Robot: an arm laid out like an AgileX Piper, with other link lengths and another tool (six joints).
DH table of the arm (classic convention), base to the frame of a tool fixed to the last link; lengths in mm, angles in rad. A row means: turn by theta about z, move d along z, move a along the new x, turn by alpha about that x. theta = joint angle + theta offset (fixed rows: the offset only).
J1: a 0  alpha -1.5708  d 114.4  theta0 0
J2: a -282.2  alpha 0  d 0  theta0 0.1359
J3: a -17.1  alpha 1.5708  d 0  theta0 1.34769
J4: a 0  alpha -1.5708  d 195.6  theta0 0
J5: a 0  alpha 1.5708  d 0  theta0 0
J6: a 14.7  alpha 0.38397  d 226  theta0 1.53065
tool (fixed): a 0  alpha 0  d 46.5  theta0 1.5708
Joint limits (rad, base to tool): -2.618..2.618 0..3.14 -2.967..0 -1.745..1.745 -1.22..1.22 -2.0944..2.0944
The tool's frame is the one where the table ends.
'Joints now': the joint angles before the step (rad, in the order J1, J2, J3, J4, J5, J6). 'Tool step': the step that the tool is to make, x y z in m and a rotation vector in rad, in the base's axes. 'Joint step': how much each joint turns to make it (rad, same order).
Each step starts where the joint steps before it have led.
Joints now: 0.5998, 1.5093, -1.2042, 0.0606, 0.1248, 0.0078
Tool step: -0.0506, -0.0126, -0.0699, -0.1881, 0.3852, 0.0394
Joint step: 0.0000, 0.0566, -0.1714, 0.0582, 0.5410, -0.0015
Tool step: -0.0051, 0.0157, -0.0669, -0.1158, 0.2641, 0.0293
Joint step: -0.0009, 0.2507, -0.2066, 0.0512, 0.2421, -0.0025
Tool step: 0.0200, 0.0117, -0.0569, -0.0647, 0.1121, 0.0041
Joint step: -0.0124, 0.2268, -0.1557, 0.0112, 0.0603, -0.0092
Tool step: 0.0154, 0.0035, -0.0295, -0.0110, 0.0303, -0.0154
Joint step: -0.0166, 0.1045, -0.0567, 0.0110, -0.0156, -0.0072
